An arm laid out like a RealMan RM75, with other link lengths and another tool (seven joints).
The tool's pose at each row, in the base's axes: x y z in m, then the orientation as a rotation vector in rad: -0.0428 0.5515 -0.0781 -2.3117 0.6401 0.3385; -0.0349 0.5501 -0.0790 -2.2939 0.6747 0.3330; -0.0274 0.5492 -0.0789 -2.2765 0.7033 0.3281; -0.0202 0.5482 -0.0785 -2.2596 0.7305 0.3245; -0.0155 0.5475 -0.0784 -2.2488 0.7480 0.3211; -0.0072 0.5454 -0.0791 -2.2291 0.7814 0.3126
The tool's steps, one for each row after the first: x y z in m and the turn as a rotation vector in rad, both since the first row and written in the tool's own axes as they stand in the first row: 0.0075 -0.0028 -0.0008 0.0152 0.0098 0.0250; 0.0141 -0.0063 -0.0019 0.0300 0.0176 0.0460; 0.0204 -0.0098 -0.0033 0.0439 0.0242 0.0664; 0.0245 -0.0119 -0.0042 0.0530 0.0293 0.0792; 0.0326 -0.0146 -0.0056 0.0696 0.0408 0.1033
